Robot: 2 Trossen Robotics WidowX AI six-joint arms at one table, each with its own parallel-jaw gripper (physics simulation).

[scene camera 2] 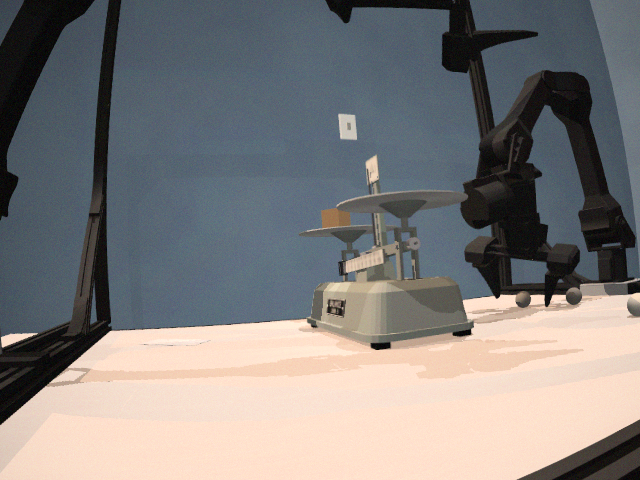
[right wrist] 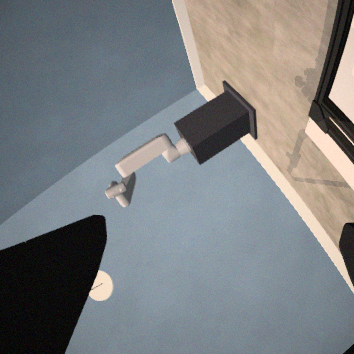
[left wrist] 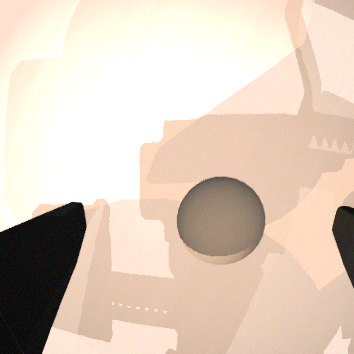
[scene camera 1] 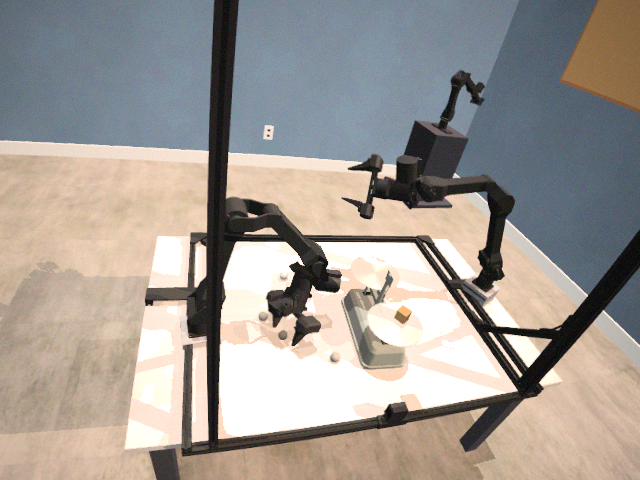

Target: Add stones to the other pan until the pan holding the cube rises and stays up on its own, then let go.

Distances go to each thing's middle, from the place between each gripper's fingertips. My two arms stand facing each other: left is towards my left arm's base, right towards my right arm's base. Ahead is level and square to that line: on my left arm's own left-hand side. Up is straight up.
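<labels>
Relative to the grey balance scale (scene camera 2: pixel 378 308), my left hand is 11 cm below it, 27 cm to the left of it and 2 cm past it.
The grey balance scale, from my right hand: 230 mm below, 290 mm behind, 50 mm to the right.
</labels>
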